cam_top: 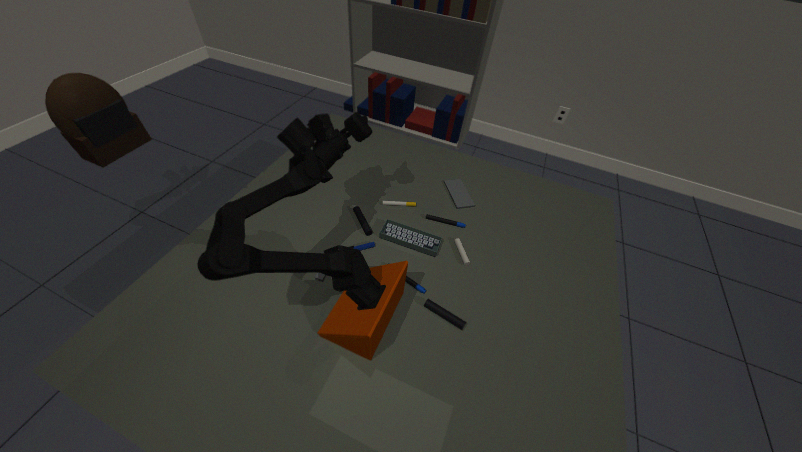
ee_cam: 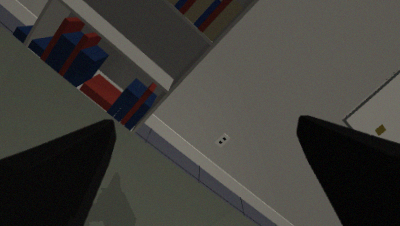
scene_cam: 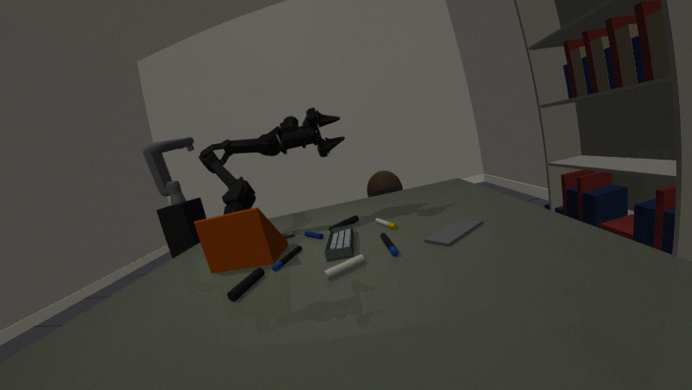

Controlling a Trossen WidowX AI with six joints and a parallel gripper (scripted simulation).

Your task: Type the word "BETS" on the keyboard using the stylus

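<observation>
Now: the blue stylus 190 mm behind my gripper tip, 60 mm to the right of it and 320 mm below it. Also, from my gripper tip: white cylinder: 50 mm behind, 390 mm to the right, 320 mm below; then yellow-tipped marker: 70 mm ahead, 140 mm to the right, 320 mm below; then grey slab: 220 mm ahead, 310 mm to the right, 320 mm below.
</observation>
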